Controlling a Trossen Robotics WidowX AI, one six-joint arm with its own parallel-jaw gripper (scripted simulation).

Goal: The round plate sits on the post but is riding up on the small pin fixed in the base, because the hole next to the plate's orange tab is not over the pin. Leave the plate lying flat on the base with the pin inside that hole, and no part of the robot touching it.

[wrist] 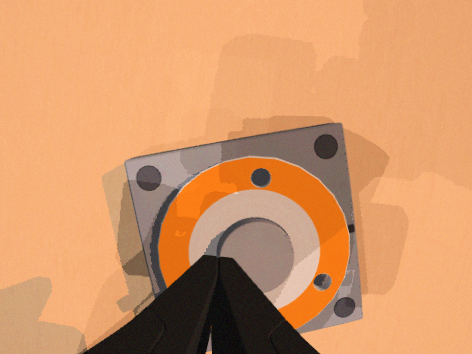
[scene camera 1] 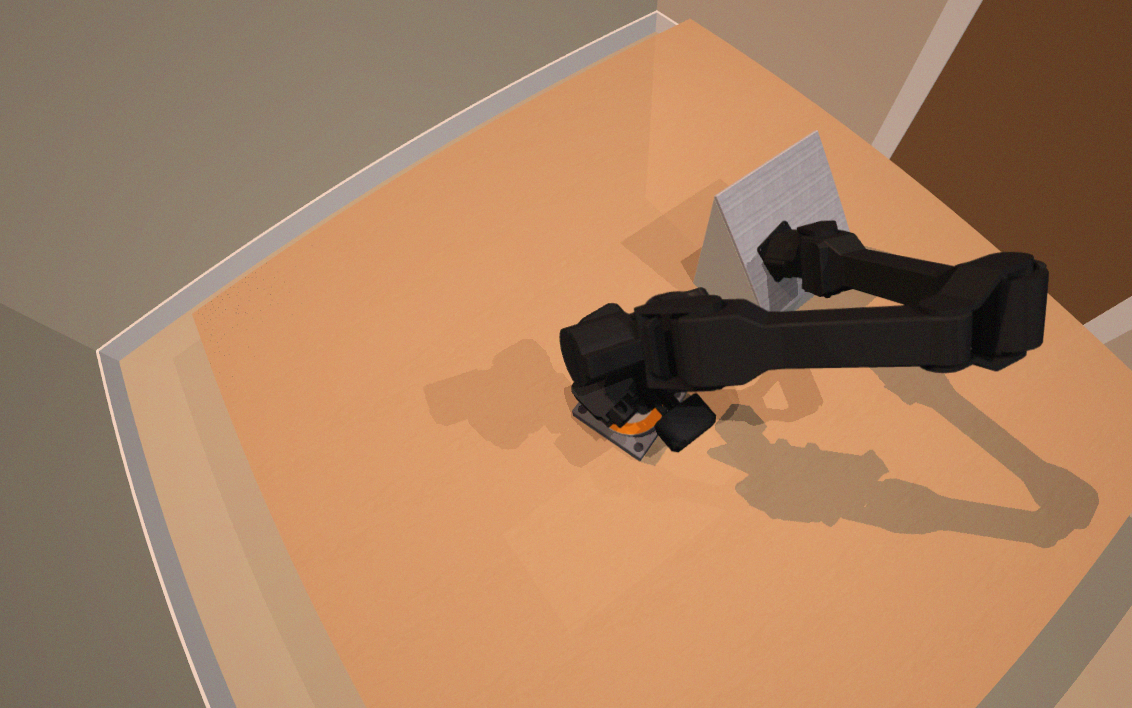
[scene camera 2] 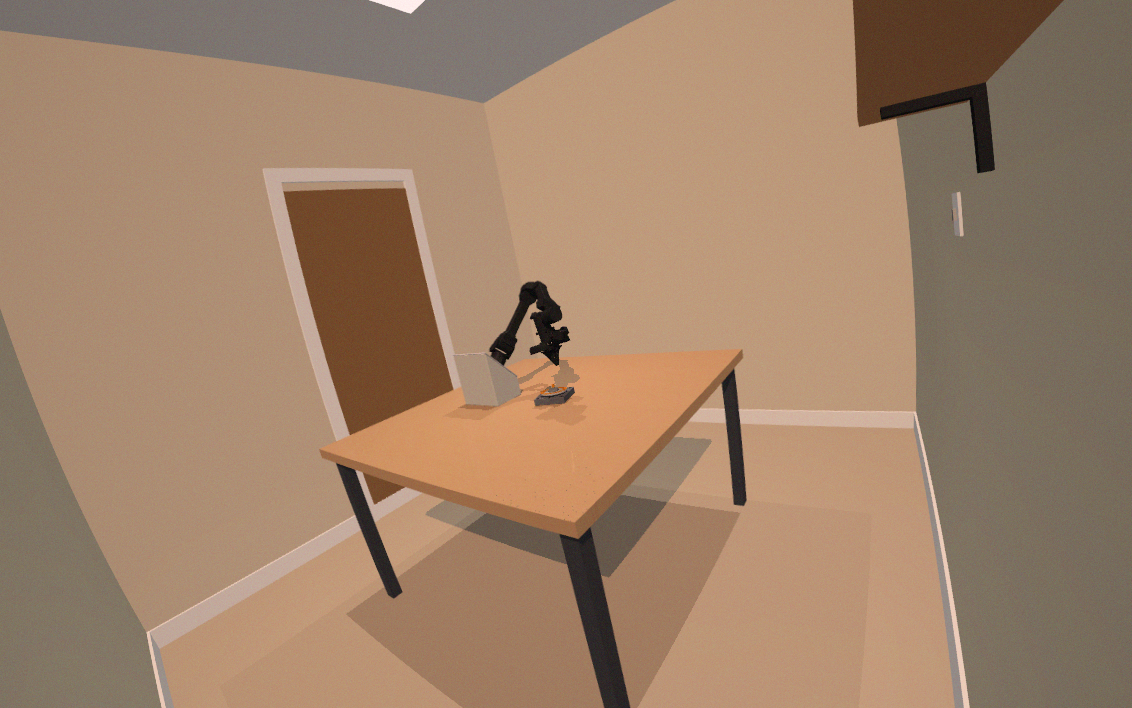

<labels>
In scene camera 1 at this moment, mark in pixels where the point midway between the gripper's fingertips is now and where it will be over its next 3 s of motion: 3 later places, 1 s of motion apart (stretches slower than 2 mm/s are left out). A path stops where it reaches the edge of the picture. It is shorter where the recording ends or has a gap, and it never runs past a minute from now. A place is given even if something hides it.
The gripper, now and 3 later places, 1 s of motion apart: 629,402; 660,413; 664,394; 654,374
</labels>
